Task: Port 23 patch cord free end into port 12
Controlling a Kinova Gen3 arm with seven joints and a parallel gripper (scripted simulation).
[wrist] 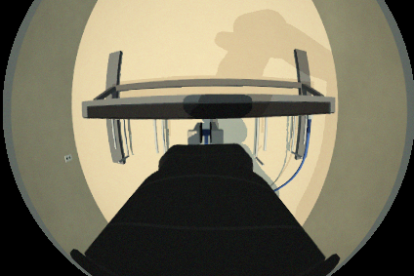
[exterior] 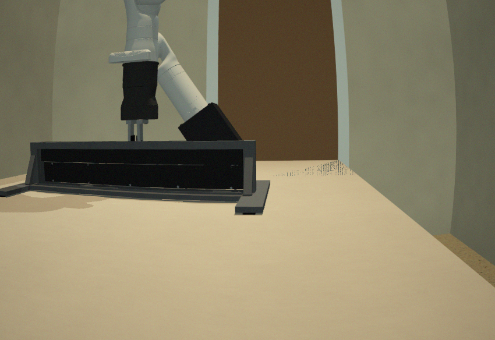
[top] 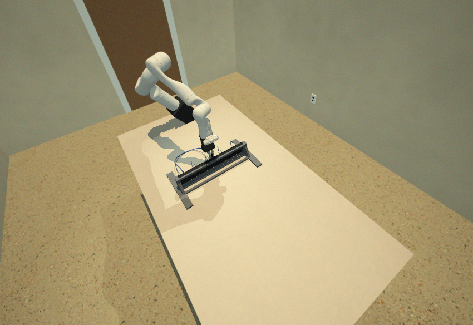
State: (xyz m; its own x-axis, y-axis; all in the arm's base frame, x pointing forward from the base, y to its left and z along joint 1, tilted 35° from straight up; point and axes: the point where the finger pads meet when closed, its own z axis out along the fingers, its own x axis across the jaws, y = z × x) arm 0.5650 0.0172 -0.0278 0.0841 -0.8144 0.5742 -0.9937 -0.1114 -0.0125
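Right now the plug is 10 mm ahead of my hand and 10 mm below it.
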